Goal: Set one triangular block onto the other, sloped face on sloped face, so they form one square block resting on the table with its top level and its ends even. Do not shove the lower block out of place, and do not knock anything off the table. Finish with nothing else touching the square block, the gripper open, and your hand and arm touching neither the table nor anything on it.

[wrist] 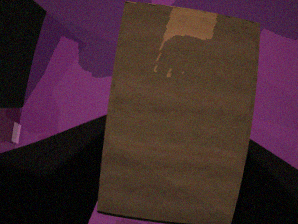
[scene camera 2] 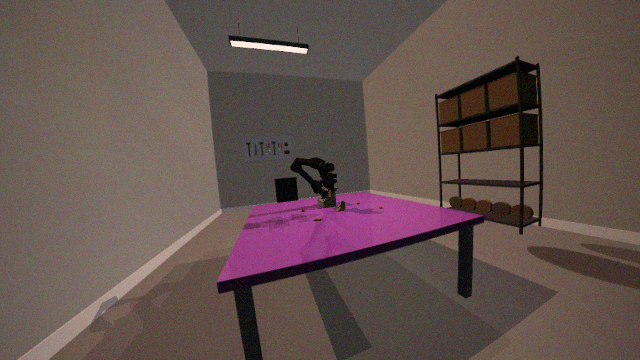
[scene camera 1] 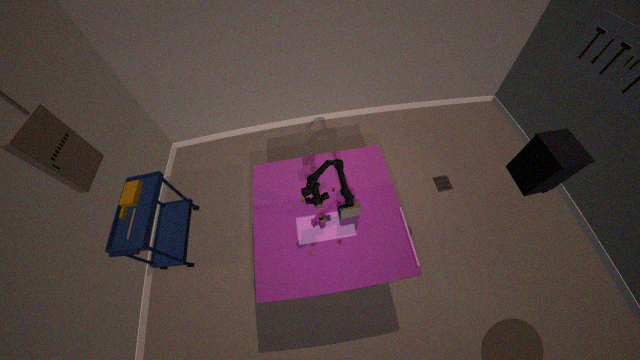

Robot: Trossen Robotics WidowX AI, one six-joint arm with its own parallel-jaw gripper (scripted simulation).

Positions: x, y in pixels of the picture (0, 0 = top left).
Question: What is my gripper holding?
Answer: A triangular block.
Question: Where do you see a triangular block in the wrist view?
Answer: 181, 101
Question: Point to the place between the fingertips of my gripper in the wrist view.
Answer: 172, 132
